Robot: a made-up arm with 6 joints. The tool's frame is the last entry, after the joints. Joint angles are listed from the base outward.
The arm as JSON. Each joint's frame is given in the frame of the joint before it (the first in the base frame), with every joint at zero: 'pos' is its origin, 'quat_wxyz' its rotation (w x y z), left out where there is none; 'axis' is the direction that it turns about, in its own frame. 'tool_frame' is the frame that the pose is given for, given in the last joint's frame.
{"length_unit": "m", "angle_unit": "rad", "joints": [
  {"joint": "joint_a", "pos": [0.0, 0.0, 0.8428], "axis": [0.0, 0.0, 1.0]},
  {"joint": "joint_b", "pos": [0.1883, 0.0, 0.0], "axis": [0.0, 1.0, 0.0]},
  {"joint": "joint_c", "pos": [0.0, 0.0, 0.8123], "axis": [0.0, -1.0, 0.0]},
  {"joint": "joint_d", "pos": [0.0, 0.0, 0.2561], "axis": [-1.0, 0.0, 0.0]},
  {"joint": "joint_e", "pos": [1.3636, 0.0, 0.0], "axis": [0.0, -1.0, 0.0]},
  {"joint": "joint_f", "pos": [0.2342, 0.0, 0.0], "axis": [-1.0, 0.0, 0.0]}
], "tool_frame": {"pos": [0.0, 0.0, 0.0]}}
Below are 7 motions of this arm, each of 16 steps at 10 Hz.
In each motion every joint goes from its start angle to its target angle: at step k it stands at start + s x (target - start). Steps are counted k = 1, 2, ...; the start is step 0. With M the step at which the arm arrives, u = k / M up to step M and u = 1 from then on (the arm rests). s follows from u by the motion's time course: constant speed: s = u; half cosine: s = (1 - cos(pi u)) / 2; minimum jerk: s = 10 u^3 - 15 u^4 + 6 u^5.
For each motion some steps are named. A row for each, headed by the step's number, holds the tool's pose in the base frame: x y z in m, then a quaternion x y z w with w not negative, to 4 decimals.
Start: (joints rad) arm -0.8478 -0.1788 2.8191 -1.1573 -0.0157 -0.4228
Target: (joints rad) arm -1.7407 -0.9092 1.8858 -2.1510 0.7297 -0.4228
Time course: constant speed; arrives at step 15
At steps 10, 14, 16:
10: -0.3446 1.8583 1.6938 -0.0876 -0.5134 0.7150 0.4665
14: 0.0872 1.9507 1.7042 0.0174 -0.5098 0.6909 0.5123
16: 0.2022 1.9511 1.7040 0.0444 -0.5145 0.6792 0.5216

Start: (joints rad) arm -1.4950 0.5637 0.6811 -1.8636 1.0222 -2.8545
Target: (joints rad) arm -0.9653 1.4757 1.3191 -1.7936 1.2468 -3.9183
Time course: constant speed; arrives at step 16
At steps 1, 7, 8, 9, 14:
1: 0.0380 -2.1248 1.8498 -0.1682 0.6810 -0.6461 0.3009
7: 0.5085 -2.2738 1.5047 -0.1350 0.5845 -0.7120 0.3650
8: 0.5905 -2.2803 1.4414 -0.1289 0.5680 -0.7215 0.3744
9: 0.6726 -2.2814 1.3768 -0.1227 0.5512 -0.7307 0.3836
14: 1.0702 -2.2049 1.0392 -0.0906 0.4651 -0.7711 0.4254

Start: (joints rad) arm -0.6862 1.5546 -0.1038 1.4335 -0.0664 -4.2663
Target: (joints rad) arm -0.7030 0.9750 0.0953 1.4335 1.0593 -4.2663
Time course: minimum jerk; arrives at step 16
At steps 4, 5, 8, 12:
4: 0.9690 -0.7814 -0.6946 -0.7026 0.1178 0.6859 0.1487
5: 1.0531 -0.8270 -0.6393 -0.7374 0.1023 0.6477 0.1619
8: 1.3680 -0.9958 -0.3305 -0.8593 0.0155 0.4738 0.1922
12: 1.6327 -1.1330 0.1891 -0.9442 -0.1328 0.2459 0.1744

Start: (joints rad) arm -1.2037 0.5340 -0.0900 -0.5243 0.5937 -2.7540
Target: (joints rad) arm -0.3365 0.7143 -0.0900 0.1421 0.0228 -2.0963
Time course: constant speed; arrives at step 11
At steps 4, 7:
4: 1.2946 -1.6319 0.7708 0.8647 -0.4362 -0.2289 0.0981
7: 1.6376 -1.2564 0.6470 0.8835 -0.2173 -0.3359 0.2437

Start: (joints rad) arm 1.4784 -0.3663 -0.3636 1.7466 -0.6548 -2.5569
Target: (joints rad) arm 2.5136 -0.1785 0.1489 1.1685 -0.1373 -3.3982
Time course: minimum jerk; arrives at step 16
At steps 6, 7, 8, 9, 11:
6: -0.1694 1.4690 2.0163 0.4946 0.3122 0.4949 0.6426
7: -0.3470 1.4444 2.0695 0.5137 0.3935 0.5191 0.5584
8: -0.5319 1.3921 2.1272 0.5204 0.4808 0.5324 0.4633
9: -0.7080 1.3136 2.1860 0.5126 0.5666 0.5321 0.3647
11: -0.9839 1.1170 2.2915 0.4639 0.7074 0.4983 0.1897

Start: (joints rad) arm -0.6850 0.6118 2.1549 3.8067 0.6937 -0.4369
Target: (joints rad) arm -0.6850 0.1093 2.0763 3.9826 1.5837 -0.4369
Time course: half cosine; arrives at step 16
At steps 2, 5, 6, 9, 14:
2: 0.3457 -0.4076 3.0565 0.7515 -0.4911 0.4300 0.0962
5: 0.2045 -0.3194 3.0552 0.7421 -0.5267 0.4111 0.0533
6: 0.1380 -0.2770 3.0488 0.7371 -0.5419 0.4024 0.0315
9: -0.0823 -0.1309 3.0004 -0.7183 0.5847 -0.3739 0.0480
14: -0.3476 0.0600 2.8826 -0.6916 0.6179 -0.3378 0.1607

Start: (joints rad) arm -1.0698 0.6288 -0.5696 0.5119 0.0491 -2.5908
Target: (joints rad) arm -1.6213 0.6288 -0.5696 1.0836 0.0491 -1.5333
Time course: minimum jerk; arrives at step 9
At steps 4, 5, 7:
4: 0.4234 -1.4325 0.1080 0.6984 0.0043 -0.6548 0.2888
5: 0.2586 -1.4703 0.1076 0.6474 0.0788 -0.6653 0.3635
7: -0.0026 -1.4913 0.1070 0.5545 0.2018 -0.6631 0.4605

